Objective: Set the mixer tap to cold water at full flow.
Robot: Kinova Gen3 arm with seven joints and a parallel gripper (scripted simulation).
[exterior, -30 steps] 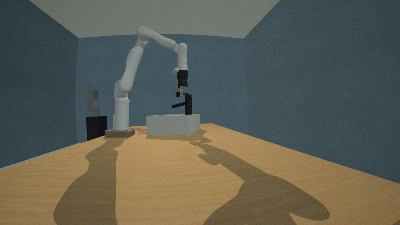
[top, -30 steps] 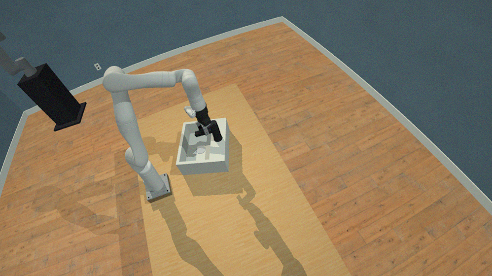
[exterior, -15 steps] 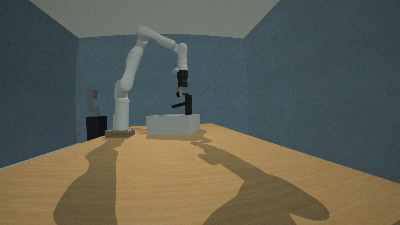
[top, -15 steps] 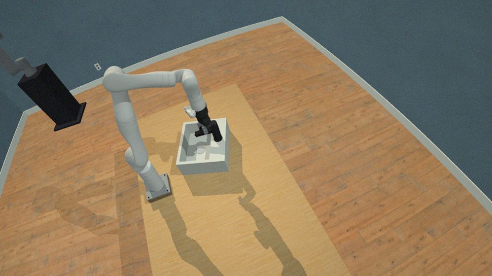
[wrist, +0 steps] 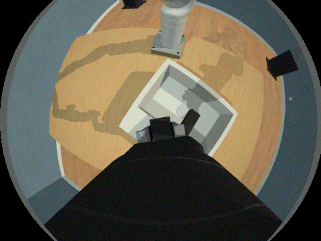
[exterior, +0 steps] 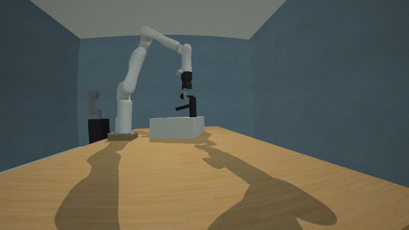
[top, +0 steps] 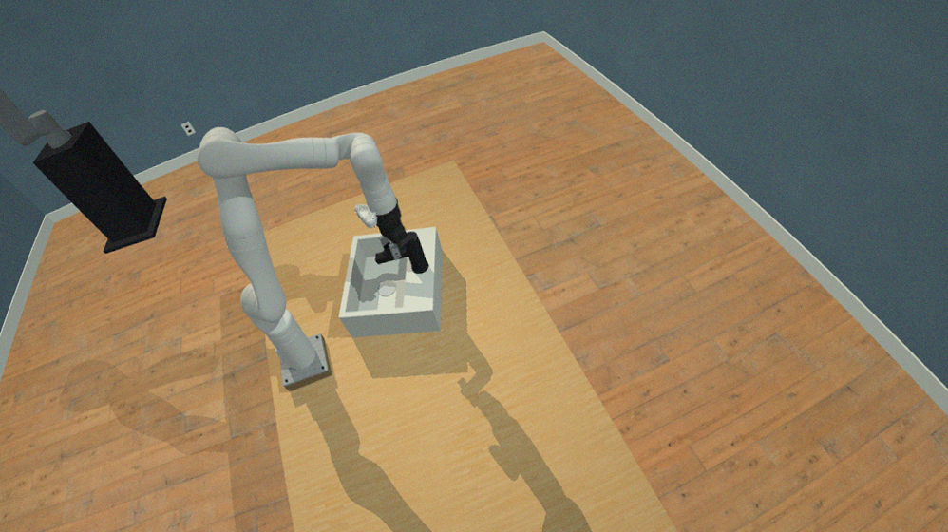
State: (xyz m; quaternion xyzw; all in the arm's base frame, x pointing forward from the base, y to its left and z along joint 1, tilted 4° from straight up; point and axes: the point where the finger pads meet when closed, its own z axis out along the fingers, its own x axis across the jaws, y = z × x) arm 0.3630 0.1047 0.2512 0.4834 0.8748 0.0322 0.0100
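My hand is 20 mm short of the lever and 10 mm to the right of it. The rest, counted from my hand: white basin (60 mm behind, 60 mm to the left, 230 mm below).
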